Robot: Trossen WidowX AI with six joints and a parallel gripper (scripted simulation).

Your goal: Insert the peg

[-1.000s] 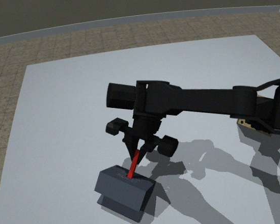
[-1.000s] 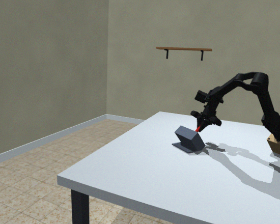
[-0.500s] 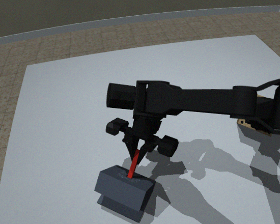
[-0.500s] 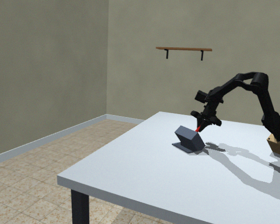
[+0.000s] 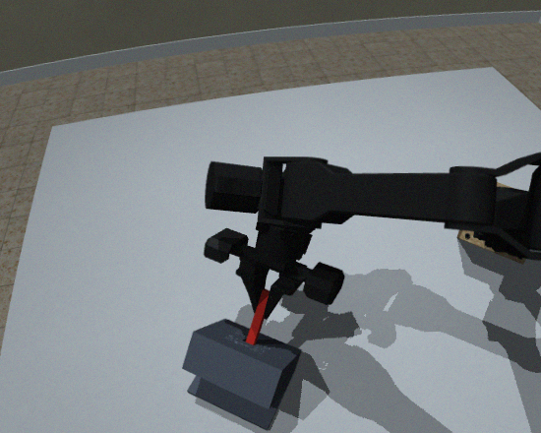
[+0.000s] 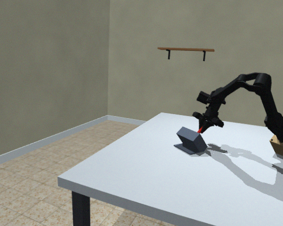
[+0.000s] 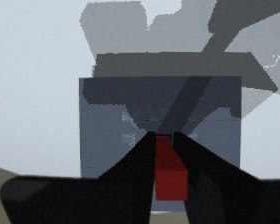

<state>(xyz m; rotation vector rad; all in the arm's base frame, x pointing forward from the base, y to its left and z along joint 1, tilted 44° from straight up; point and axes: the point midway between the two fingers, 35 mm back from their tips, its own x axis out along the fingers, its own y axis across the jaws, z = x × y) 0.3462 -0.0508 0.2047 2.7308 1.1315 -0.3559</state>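
Right now the red peg is 2 cm to the left of my hand, 2 cm below it and 1 cm ahead of it. Also, from my hand: flat base plate: 11 cm below, 8 cm to the left, 5 cm ahead.
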